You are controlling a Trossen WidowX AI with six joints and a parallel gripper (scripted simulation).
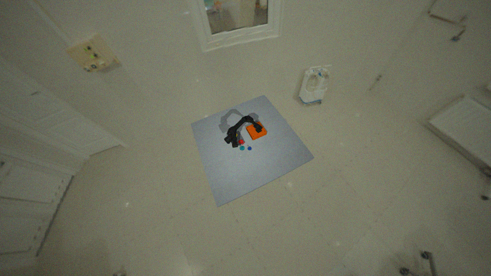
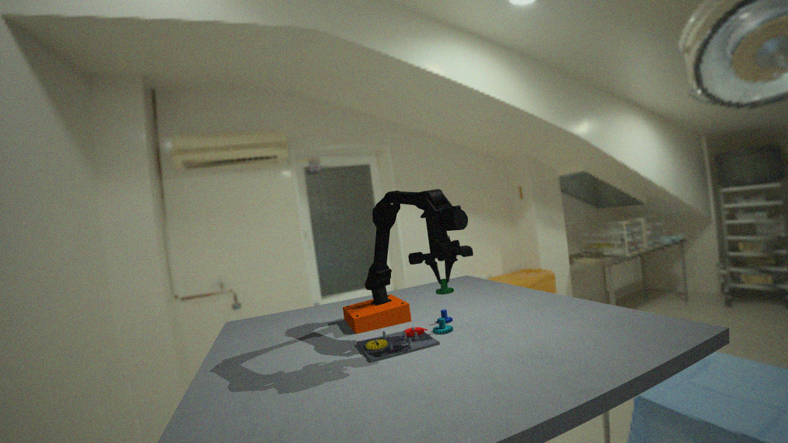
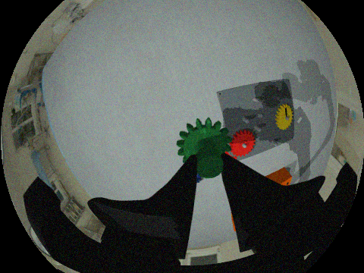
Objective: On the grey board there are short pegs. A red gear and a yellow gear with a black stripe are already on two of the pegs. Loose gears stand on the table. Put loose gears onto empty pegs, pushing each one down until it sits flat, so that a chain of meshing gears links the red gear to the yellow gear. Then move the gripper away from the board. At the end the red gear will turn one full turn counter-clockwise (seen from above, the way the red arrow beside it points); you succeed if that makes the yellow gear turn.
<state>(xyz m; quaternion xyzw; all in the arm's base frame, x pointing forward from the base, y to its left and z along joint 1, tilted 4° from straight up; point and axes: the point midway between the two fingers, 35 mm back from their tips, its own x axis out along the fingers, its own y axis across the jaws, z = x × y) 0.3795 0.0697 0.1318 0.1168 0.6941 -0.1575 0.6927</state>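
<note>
My gripper tip is now 10 cm past the red gear, 7 cm to the left of it and 15 cm above it. The rest, counted from my gripper tip: teal gear 7 cm behind, 2 cm to the left, 15 cm below; red arrow 12 cm behind, 4 cm to the right, 16 cm below; green gear 1 cm below.
</note>
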